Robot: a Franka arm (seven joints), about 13 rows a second.
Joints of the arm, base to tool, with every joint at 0 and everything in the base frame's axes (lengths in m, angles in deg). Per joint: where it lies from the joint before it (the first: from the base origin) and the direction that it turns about. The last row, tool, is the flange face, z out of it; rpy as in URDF.
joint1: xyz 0 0 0.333 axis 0 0 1
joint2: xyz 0 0 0 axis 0 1 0
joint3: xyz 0 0 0.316 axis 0 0 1
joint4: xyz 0.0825 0 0 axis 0 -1 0
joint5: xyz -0.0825 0 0.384 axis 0 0 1
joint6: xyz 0 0 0 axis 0 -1 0
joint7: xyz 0.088 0 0 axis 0 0 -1
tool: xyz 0 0 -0.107 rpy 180 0 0
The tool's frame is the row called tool.
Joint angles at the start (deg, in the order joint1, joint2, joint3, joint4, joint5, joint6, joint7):
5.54, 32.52, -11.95, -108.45, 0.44, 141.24, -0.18
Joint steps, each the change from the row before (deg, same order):
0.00, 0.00, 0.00, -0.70, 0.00, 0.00, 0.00
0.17, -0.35, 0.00, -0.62, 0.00, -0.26, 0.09
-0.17, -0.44, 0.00, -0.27, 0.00, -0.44, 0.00
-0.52, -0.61, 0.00, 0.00, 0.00, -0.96, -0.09
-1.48, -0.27, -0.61, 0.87, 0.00, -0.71, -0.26
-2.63, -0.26, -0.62, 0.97, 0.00, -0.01, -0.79
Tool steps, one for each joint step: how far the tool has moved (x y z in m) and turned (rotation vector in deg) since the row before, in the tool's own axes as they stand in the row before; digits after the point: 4 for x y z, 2 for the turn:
-0.0044, 0.0000, 0.0048, 0.00, -0.70, 0.00
-0.0035, -0.0016, 0.0007, 0.06, -0.52, -0.04
-0.0016, 0.0022, -0.0020, 0.08, -0.30, 0.22
-0.0007, 0.0061, -0.0045, 0.12, -0.42, 0.49
0.0037, 0.0227, -0.0063, -0.23, 0.27, 1.76
0.0046, 0.0357, -0.0066, -0.27, 0.93, 2.38

